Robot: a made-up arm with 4 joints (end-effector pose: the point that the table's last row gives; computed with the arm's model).
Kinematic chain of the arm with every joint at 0, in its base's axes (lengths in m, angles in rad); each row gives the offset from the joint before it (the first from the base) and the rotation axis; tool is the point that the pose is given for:
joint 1: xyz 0 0 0.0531 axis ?
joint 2: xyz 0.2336 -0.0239 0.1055 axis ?
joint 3: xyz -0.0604 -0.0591 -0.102 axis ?
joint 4: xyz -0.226 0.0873 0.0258 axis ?
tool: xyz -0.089 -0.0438 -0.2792
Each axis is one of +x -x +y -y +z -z.
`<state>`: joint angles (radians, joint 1 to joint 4).
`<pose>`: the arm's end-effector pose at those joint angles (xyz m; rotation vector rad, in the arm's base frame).
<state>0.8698 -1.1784 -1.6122 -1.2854</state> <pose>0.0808 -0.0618 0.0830 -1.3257 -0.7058 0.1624</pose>
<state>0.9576 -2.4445 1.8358 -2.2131</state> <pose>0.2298 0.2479 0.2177 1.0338 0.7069 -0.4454</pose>
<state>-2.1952 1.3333 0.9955 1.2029</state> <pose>-0.5387 0.0981 -0.2318 -0.6185 0.9076 -1.7110</pose>
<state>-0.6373 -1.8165 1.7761 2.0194</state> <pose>-0.0225 -0.6324 0.1413 0.3413 1.8040 2.4550</pose>
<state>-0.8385 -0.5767 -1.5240 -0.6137</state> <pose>0.0557 0.0231 -0.1268 -0.8965 0.3630 -2.0393</pose>
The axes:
joint 1: +z
joint 2: -y
joint 3: +z
joint 4: +y

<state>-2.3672 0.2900 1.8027 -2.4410</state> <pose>-0.1269 -0.0240 0.2043 -0.7666 -2.2038 0.0599</pose>
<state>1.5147 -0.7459 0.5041 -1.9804</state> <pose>0.0236 0.1833 0.1406 1.3377 -0.5700 1.3793</pose>
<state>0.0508 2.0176 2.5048 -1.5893</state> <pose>0.4380 -0.0632 0.1102 0.5750 0.9176 -2.7439</pose>
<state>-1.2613 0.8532 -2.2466 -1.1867</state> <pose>0.0217 -0.4285 -0.0343 0.8799 0.5451 2.2151</pose>
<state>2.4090 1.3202 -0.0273 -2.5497</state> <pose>-0.0607 0.1079 0.1310 -2.5451 1.0010 0.9849</pose>
